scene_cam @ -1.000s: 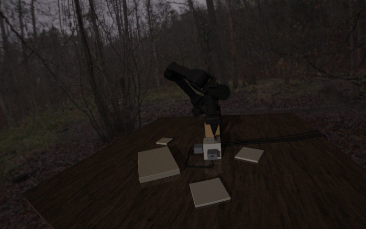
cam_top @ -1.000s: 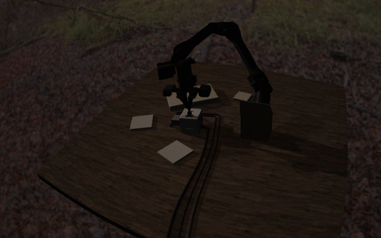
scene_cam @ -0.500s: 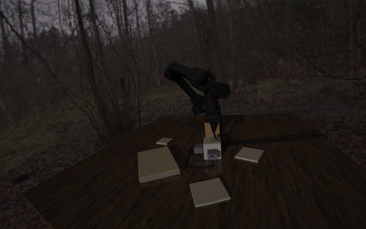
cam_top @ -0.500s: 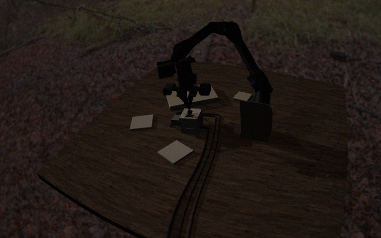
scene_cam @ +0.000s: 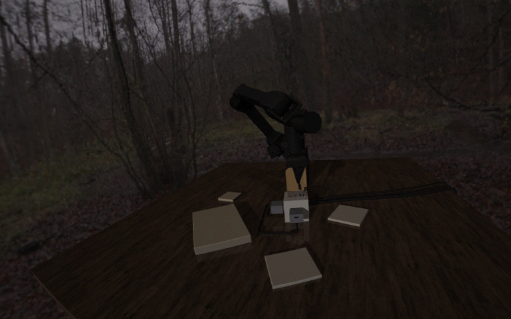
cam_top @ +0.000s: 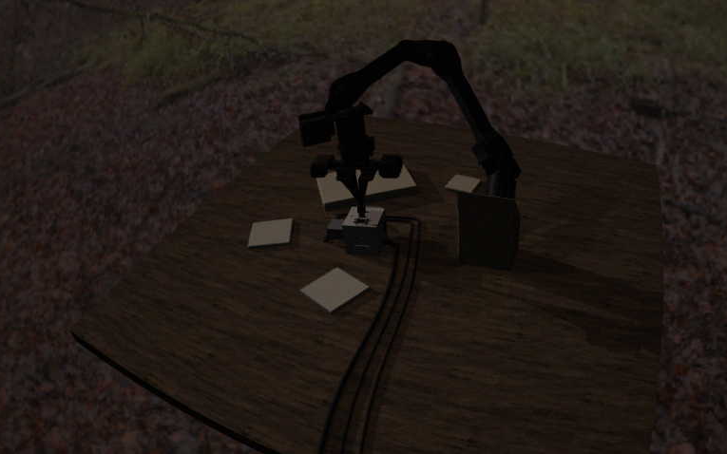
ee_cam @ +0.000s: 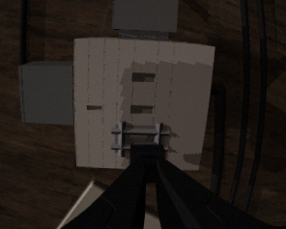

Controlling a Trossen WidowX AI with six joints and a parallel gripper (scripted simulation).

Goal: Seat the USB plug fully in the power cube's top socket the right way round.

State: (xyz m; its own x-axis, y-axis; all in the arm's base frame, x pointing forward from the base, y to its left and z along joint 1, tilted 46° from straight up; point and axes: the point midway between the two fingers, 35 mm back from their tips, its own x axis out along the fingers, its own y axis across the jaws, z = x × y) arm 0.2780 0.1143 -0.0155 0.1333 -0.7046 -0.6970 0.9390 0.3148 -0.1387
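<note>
Right now the USB socket is 5 cm below my gripper tip and 1 cm to the left of it. From my gripper tip the other things lie so: dark USB plug: 1 cm below; then thick slab: 23 cm to the right, 15 cm ahead, 11 cm below; then flat pale tile: 25 cm ahead, 12 cm below, 5 cm to the left.
</note>
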